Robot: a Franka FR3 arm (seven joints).
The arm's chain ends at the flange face. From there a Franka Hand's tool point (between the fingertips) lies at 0.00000 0.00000 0.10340 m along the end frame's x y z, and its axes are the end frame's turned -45 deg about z.
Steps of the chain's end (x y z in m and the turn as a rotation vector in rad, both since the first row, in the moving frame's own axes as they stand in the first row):
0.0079, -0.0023, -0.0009, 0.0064, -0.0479, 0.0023
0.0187, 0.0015, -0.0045, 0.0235, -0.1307, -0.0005
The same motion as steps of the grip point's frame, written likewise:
0.0042, 0.0000, -0.0010, 0.0384, -0.0293, 0.0023
0.0043, 0.0030, -0.0054, 0.1090, -0.0758, -0.0005

